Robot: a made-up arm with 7 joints.
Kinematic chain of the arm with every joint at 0, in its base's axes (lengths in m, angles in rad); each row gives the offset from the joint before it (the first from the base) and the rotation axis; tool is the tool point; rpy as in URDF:
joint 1: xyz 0 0 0.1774 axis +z
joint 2: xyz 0 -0.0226 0.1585 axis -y
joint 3: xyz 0 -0.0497 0.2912 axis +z
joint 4: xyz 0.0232 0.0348 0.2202 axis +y
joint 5: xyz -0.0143 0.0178 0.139 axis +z
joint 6: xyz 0 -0.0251 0.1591 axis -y
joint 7: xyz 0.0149 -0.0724 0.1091 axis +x
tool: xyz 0 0 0 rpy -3.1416 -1.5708 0
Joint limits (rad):
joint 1: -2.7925..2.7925
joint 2: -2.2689..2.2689
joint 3: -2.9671..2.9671
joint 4: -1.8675..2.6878
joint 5: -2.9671..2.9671
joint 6: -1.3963..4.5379
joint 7: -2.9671..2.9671
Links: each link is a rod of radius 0.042 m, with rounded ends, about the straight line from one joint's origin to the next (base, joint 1, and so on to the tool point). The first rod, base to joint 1, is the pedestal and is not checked.
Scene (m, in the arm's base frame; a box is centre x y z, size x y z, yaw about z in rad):
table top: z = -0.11
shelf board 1: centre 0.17 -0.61 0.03 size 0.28 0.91 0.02 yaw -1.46
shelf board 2: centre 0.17 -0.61 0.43 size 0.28 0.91 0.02 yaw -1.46
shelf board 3: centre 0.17 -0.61 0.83 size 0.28 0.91 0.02 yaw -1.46
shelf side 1: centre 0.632 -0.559 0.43 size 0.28 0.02 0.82 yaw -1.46
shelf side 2: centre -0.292 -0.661 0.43 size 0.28 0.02 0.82 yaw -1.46
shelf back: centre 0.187 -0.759 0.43 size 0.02 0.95 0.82 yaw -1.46
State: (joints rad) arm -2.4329 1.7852 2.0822 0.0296 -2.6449 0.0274 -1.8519
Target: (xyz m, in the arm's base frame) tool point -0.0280 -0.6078 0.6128
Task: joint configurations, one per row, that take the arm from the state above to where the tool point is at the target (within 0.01 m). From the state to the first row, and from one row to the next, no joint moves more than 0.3 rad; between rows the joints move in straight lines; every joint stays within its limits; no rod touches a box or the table.
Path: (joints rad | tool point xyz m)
1: -2.2590 1.5343 2.2086 -0.2414 -2.5776 -0.0694 -1.8519 | 0.3523 0.8558 0.3627
2: -2.0851 1.2834 2.3350 -0.5124 -2.5103 -0.1662 -1.8519 | 0.0766 0.8218 0.6619
3: -1.9112 1.0326 2.4614 -0.7834 -2.4429 -0.2630 -1.8519 | -0.1693 0.6050 0.8742
4: -1.7373 0.7817 2.5879 -1.0545 -2.3756 -0.3598 -1.8519 | -0.3029 0.2818 0.9586
5: -1.5634 0.5308 2.7143 -1.3255 -2.3083 -0.4566 -1.8519 | -0.2980 -0.0349 0.9140
6: -1.3895 0.2799 2.8407 -1.5965 -2.2410 -0.5534 -1.8519 | -0.1921 -0.2476 0.7782
7: -1.2156 0.0291 2.9671 -1.8675 -2.1737 -0.6503 -1.8519 | -0.0604 -0.3164 0.6128
8: -1.2313 -0.2298 2.9671 -1.5730 -2.2389 -0.4911 -1.8519 | -0.0441 -0.4661 0.6265
9: -1.2470 -0.4886 2.9671 -1.2784 -2.3042 -0.3319 -1.8519 | -0.0280 -0.6078 0.6128

